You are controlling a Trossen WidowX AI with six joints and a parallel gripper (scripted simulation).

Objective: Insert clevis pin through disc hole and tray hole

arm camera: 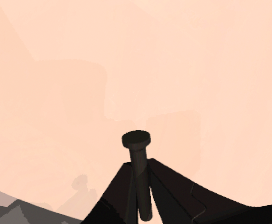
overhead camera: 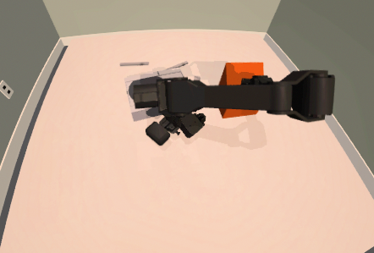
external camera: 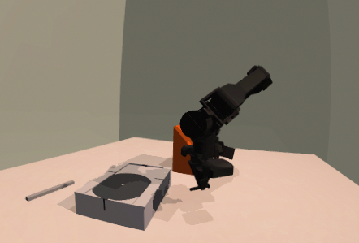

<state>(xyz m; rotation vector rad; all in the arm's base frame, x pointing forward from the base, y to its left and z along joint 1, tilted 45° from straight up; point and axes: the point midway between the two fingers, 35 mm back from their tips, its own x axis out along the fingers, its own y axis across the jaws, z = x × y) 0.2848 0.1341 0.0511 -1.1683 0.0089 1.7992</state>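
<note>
My gripper tip is now 9 cm short of the dark flat disc and 20 cm to the left of it. Also, from my gripper tip: steel clevis pin (right at my gripper tip); steel tray (5 cm ahead, 20 cm to the right, 1 cm below); thin grey bar (17 cm ahead, 42 cm to the right, 5 cm below).
</note>
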